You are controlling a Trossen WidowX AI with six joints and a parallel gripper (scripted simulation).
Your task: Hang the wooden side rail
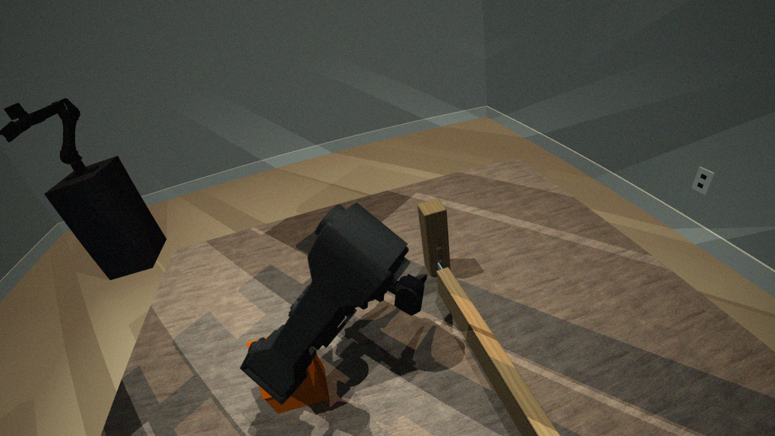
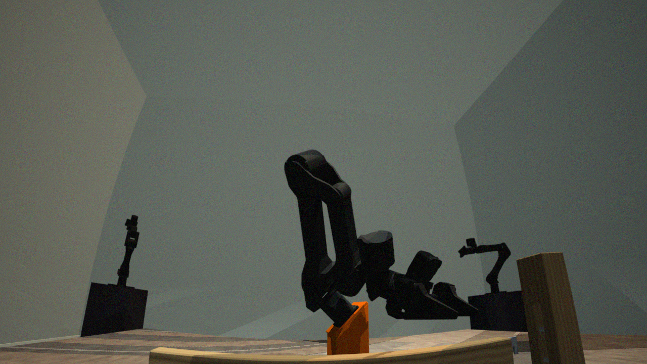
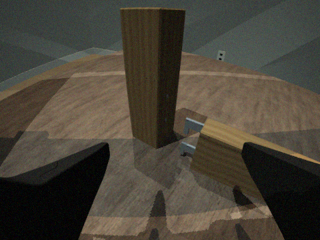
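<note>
Now: the headboard post 9 cm ahead of my gripper tip, 8 cm to the left of it and 1 cm below it.
</note>
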